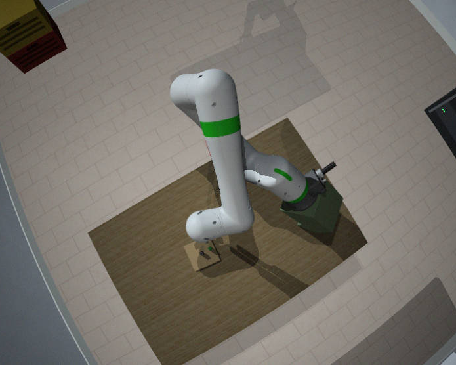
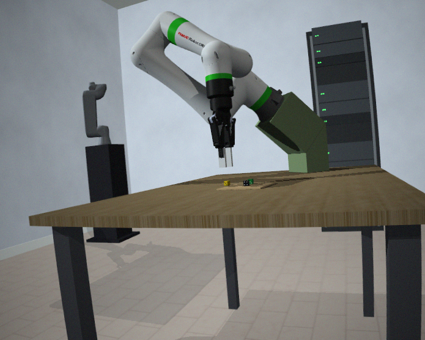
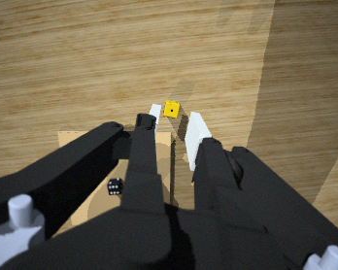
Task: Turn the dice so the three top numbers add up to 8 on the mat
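Right now my hand is 9 cm above the yellow die. Round my hand: tan mat (9 cm to the left, 9 cm below, 9 cm ahead); then black die (9 cm to the left, 9 cm ahead, 8 cm below); then green die (9 cm to the left, 8 cm below, 4 cm ahead).
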